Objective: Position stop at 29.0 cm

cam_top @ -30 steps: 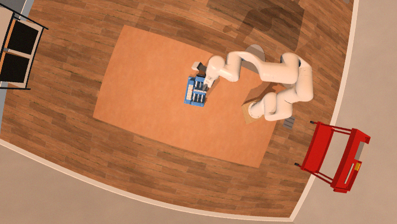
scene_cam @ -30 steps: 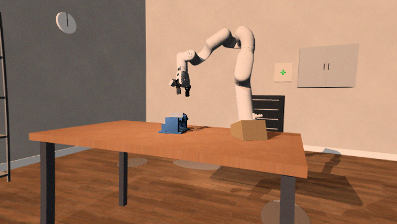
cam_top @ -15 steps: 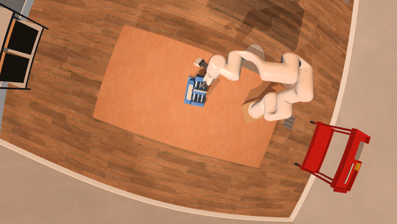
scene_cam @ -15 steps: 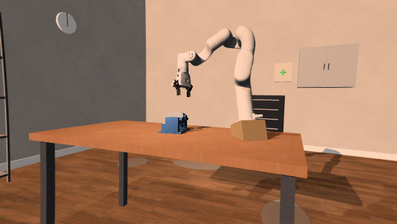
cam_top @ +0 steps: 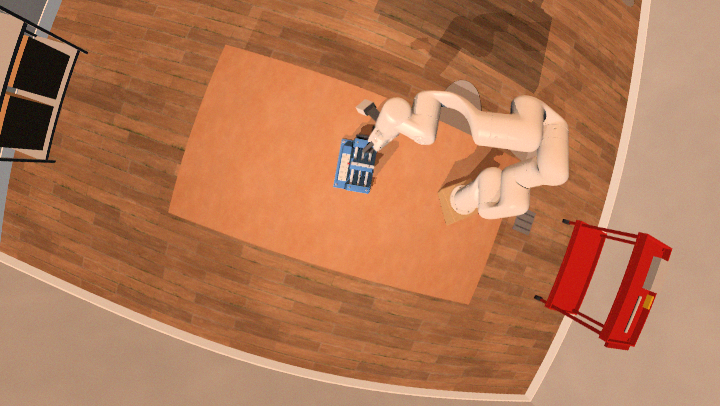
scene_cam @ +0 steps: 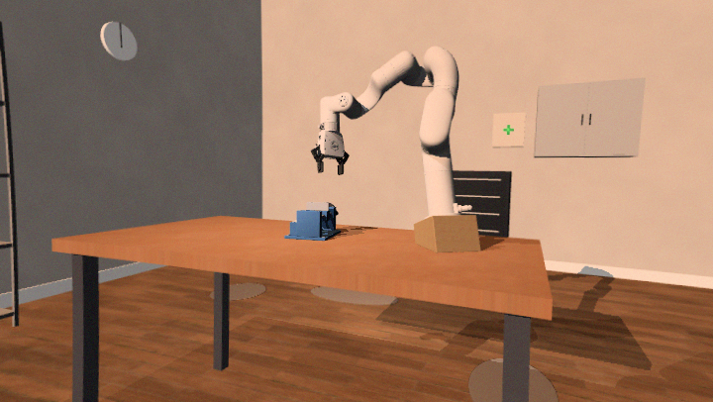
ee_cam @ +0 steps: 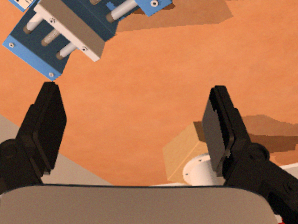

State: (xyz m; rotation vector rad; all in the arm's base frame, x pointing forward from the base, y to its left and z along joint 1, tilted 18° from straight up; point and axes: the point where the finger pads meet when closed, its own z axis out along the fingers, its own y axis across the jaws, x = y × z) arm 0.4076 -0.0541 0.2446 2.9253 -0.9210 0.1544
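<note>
Now: the black crank handle 6 cm to the right of my hand and 17 cm below it. Round my hand: stop block (3 cm ahead, 8 cm to the left, 15 cm below); then black handwheel (1 cm ahead, 4 cm to the right, 17 cm below).
</note>
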